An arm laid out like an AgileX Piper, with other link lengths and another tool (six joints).
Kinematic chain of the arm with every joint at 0, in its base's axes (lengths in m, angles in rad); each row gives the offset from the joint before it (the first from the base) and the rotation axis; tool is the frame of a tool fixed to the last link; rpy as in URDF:
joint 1: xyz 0 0 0.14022 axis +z
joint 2: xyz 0 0 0 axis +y
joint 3: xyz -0.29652 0 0.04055 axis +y
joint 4: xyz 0.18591 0 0.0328 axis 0.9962 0 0.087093
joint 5: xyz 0 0 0 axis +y
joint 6: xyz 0.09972 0 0.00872 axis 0.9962 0 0.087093
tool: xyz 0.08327 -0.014 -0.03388 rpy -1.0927 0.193 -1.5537
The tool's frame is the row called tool.
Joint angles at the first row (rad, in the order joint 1, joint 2, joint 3, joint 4, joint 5, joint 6):
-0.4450, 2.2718, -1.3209, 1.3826, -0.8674, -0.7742
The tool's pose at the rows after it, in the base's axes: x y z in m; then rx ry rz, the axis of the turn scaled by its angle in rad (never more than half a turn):
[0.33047 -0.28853 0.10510 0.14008 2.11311 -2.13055]
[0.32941 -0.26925 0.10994 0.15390 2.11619 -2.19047]
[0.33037 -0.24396 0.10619 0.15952 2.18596 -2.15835]
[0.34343 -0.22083 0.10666 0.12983 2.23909 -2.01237]
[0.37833 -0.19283 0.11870 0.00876 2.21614 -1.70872]
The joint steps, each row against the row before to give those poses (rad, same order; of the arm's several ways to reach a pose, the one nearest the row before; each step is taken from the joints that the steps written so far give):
0.0572, -0.0008, 0.0000, 0.0763, -0.1102, -0.0112
0.0641, -0.0031, 0.0000, 0.0746, -0.0896, -0.0307
0.0583, -0.0098, 0.0000, 0.1058, -0.0191, -0.0445
0.0366, -0.0388, 0.0000, 0.0668, 0.0841, -0.0425
0.0135, -0.0785, 0.0002, 0.0022, 0.2480, -0.0493

